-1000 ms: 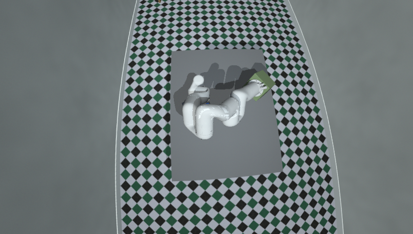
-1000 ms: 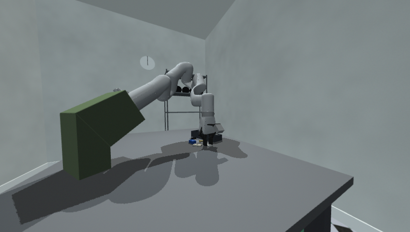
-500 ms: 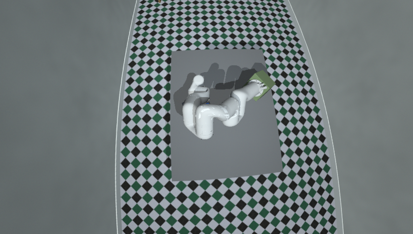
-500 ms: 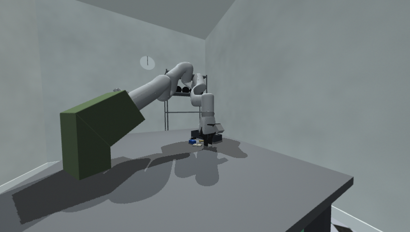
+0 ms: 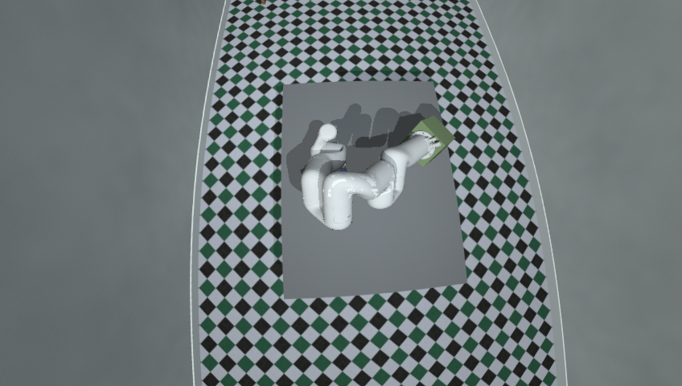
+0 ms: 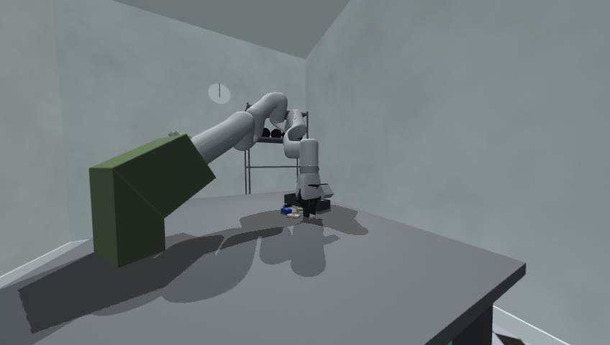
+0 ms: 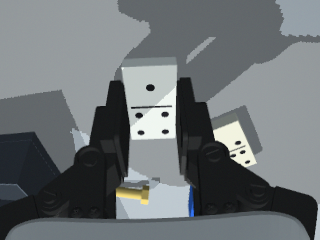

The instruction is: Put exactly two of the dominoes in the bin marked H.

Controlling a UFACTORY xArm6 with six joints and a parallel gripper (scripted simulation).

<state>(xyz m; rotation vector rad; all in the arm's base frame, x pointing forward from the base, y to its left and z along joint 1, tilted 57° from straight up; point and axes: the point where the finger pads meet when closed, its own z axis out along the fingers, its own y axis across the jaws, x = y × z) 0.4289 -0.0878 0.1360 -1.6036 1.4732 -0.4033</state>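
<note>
Now: hand 60 mm past the cream domino, 20 mm to the right of it and 20 mm above it. From my hand the other things lie so: white domino 20 mm below; yellow bolt 20 mm behind, 90 mm to the left, 20 mm below; blue block 80 mm behind, 100 mm to the left, 10 mm below.
</note>
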